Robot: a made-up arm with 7 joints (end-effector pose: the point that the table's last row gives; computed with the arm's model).
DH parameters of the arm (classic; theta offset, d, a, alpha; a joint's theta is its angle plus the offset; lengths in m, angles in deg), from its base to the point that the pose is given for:
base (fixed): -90 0.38 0.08 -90
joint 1: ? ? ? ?
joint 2: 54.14 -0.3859 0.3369 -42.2
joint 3: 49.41 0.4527 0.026 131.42
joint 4: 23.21 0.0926 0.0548 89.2
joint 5: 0 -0.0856 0.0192 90.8
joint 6: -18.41 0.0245 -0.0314 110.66
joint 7: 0 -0.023 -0.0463 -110.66
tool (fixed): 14.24 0.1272 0 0
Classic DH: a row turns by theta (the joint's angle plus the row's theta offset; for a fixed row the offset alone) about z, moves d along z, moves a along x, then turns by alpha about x.
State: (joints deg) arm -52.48 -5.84 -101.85 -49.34 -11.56 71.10 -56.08
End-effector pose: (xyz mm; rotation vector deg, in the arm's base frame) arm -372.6 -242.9 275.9 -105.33 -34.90 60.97
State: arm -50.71 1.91 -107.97 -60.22 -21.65 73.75 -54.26
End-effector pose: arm -359.8 -297.6 204.0 -115.38 -52.44 60.57
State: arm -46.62 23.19 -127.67 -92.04 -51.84 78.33 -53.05
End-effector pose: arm -233.3 -404.4 38.5 -132.34 -108.74 54.02
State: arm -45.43 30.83 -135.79 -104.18 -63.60 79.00 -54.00
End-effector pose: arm -166.0 -416.8 -3.8 113.03 114.44 -43.43
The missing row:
joint 1: -80.64 0.1366 -0.2398 -86.3
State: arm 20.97 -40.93 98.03 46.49 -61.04 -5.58 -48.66
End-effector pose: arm -195.8 -126.2 424.5 17.81 135.37 -55.08
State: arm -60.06 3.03 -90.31 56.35 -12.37 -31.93 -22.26
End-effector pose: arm -358.8 -383.9 155.8 93.45 -59.48 -24.33
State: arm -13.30 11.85 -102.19 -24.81 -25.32 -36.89 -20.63
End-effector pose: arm -339.2 -153.8 -28.3 81.01 -106.46 -6.52
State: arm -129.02 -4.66 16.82 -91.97 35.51 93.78 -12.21
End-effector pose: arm -419.0 -488.6 400.2 80.87 12.34 28.97
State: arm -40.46 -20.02 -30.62 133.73 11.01 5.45 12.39
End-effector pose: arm -350.7 -134.3 196.4 121.63 -44.96 -40.19
